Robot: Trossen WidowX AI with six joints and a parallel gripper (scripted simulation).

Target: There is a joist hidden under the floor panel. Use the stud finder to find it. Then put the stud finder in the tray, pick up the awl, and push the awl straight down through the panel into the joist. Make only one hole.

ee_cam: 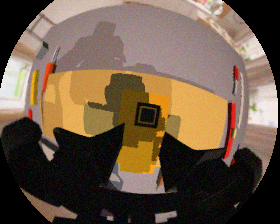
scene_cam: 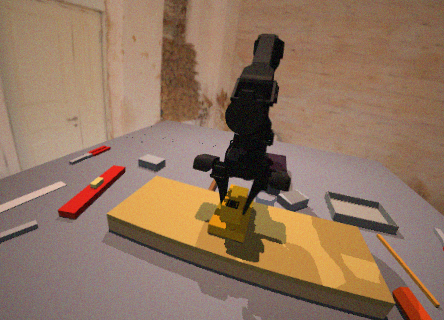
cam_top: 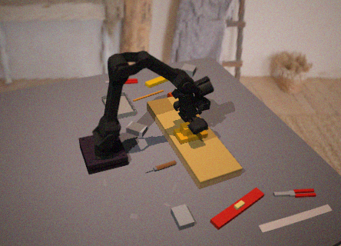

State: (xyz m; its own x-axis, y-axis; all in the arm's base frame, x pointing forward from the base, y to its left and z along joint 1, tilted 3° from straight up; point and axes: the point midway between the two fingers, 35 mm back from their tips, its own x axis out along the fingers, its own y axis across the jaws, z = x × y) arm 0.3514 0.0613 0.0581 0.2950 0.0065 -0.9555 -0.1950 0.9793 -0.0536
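The grey tray lies 270 mm behind my gripper tip, 290 mm to the left of it and 50 mm below it. Round my gripper tip: yellow stud finder: 10 mm ahead, 20 mm above; awl: 170 mm behind, 130 mm to the right, 60 mm below; red level: 70 mm ahead, 360 mm to the right, 50 mm below.
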